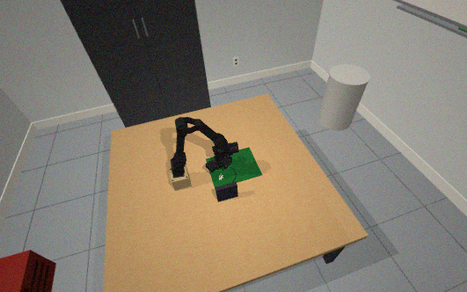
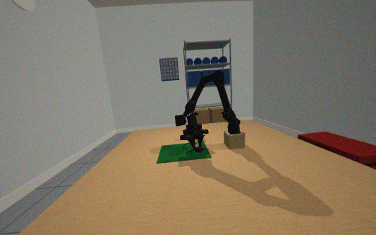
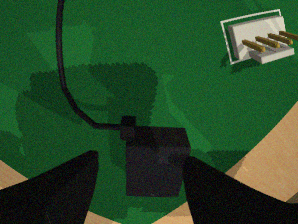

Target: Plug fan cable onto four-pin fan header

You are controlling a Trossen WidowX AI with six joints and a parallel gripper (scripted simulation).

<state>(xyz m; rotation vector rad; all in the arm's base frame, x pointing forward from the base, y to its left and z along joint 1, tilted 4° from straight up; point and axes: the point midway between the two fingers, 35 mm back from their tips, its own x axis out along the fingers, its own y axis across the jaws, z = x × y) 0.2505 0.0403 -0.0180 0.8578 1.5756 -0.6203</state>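
My gripper tip is now 1 cm past the black fan plug and 1 cm above it. Round my gripper tip: black fan: 1 cm ahead, 22 cm to the right, 4 cm above; then green board: 9 cm ahead, 2 cm to the right, 4 cm below; then fan header: 8 cm to the right, 2 cm below.
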